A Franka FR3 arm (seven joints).
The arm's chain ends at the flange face. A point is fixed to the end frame.
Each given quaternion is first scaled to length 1.
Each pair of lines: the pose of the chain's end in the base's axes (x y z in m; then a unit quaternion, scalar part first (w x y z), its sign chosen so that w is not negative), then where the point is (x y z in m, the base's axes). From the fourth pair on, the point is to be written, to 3 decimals.
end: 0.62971 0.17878 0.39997 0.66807 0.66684 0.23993 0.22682
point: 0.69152 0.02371 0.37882
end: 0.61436 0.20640 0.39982 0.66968 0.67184 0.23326 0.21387
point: 0.67139 0.04961 0.37788
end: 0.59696 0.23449 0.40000 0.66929 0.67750 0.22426 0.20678
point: 0.65020 0.07657 0.37669
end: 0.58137 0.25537 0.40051 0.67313 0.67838 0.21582 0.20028
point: 0.631 0.096 0.378
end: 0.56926 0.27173 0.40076 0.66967 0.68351 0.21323 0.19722
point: 0.618 0.112 0.376
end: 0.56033 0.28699 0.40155 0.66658 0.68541 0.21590 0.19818
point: 0.609 0.128 0.376
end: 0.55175 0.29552 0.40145 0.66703 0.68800 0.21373 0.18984
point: 0.598 0.136 0.375
